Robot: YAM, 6 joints.
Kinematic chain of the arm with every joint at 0, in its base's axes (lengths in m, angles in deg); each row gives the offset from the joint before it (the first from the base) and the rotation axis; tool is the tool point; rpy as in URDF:
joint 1: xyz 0 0 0.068 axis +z
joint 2: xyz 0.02 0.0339 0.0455 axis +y
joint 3: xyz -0.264 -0.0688 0 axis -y
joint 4: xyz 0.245 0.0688 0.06 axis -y
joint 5: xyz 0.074 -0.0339 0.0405 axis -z
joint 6: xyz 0.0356 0 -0.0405 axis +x
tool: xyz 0 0 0 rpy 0 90 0
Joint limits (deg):
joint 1: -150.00..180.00
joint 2: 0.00..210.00
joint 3: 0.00..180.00
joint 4: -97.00..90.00
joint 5: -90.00..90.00
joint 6: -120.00..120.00
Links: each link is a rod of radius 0.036 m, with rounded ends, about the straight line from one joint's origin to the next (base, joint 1, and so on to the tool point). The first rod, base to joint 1, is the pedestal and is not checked.
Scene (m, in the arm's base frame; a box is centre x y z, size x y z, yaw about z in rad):
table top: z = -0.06
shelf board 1: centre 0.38 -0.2 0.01 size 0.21 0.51 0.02 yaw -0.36
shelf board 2: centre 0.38 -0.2 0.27 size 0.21 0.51 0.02 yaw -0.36
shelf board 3: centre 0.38 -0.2 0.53 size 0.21 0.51 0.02 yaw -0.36
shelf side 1: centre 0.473 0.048 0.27 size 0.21 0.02 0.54 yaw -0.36
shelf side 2: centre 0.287 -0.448 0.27 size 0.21 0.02 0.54 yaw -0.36
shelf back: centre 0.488 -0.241 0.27 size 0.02 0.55 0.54 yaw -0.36
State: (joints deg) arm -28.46 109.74 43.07 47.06 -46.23 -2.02
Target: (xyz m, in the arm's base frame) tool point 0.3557 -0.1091 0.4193
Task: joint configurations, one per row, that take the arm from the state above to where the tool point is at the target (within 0.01 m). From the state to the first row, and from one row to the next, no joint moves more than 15 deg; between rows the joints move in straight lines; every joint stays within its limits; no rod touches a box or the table.
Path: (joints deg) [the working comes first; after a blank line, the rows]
Joints at the target: -20.85 93.81 76.76 51.85 -43.82 -2.02
Straight joint move there: touches shelf board 2.

1: -30.78 99.72 31.51 48.43 -48.65 -2.02
2: -33.11 89.71 19.95 49.81 -51.08 -2.02
3: -35.43 79.69 8.40 51.18 -53.50 -2.02
4: -30.81 74.05 22.33 52.49 -52.02 -2.02
5: -26.19 68.41 36.27 53.80 -50.54 -2.02
6: -21.57 62.77 50.20 55.11 -49.06 -2.02
7: -21.33 73.12 59.05 54.02 -47.32 -2.02
8: -21.09 83.46 67.90 52.94 -45.57 -2.02
9: -20.85 93.81 76.76 51.85 -43.82 -2.02

